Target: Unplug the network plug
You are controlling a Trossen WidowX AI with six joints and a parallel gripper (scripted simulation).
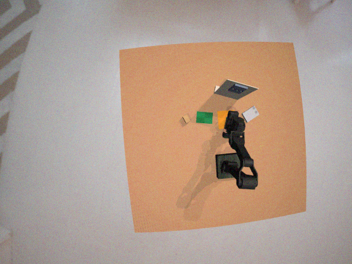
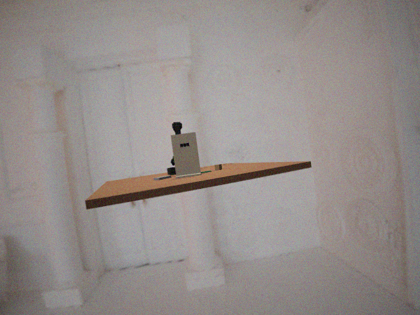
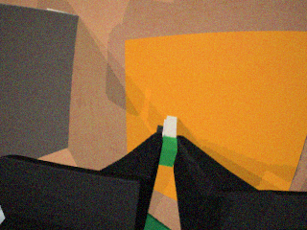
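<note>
The green plug lies right at my gripper tip. The rest, counted from my gripper tip: grey upright panel (160 mm ahead, 10 mm to the right, 110 mm above); small tan block (10 mm ahead, 270 mm to the left); orange marked square (10 mm behind, 20 mm below).
</note>
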